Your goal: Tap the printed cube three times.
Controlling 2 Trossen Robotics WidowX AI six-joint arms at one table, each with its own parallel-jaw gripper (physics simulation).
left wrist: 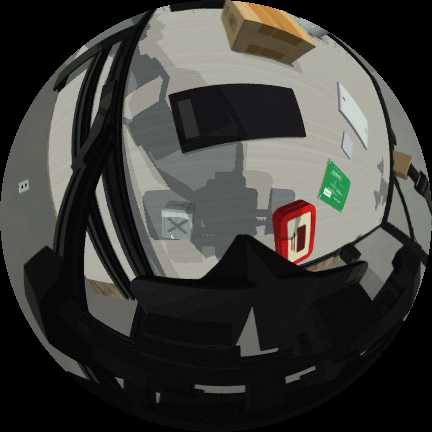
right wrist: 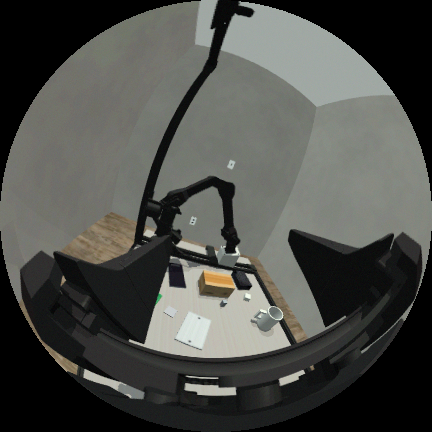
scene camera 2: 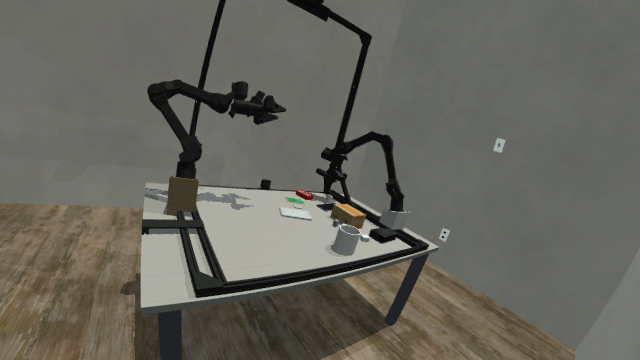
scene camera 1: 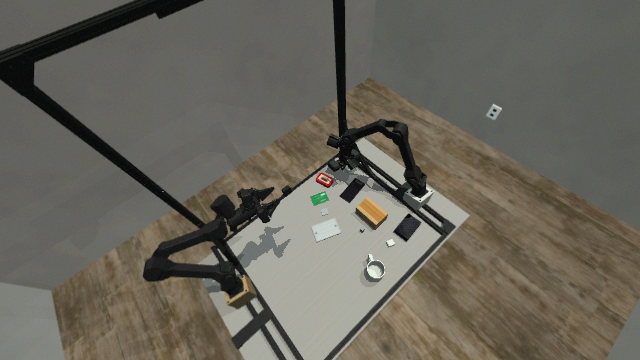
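The printed cube, pale and translucent with a dark X on its top (left wrist: pixel 177 223), sits in shadow on the table in the left wrist view. It also shows as a small pale shape (scene camera 2: pixel 329 198) at the back in scene camera 2; I cannot make it out in scene camera 1. My left gripper (left wrist: pixel 241 239) (scene camera 2: pixel 327 191) is shut with nothing between its fingers. It points down near the cube, whose image lies left of the fingertips in the left wrist view; the exact gap is unclear. My right gripper (scene camera 2: pixel 281 114) is open and empty, high above the table.
Close by are a red case (scene camera 1: pixel 324 180) (left wrist: pixel 295 232), a green card (scene camera 1: pixel 319 198) (left wrist: pixel 334 185) and a black flat slab (scene camera 1: pixel 352 190) (left wrist: pixel 237 117). A cardboard box (scene camera 1: pixel 371 212), a white plate (scene camera 1: pixel 326 230), a black block (scene camera 1: pixel 407 227) and a mug (scene camera 1: pixel 375 270) stand farther off.
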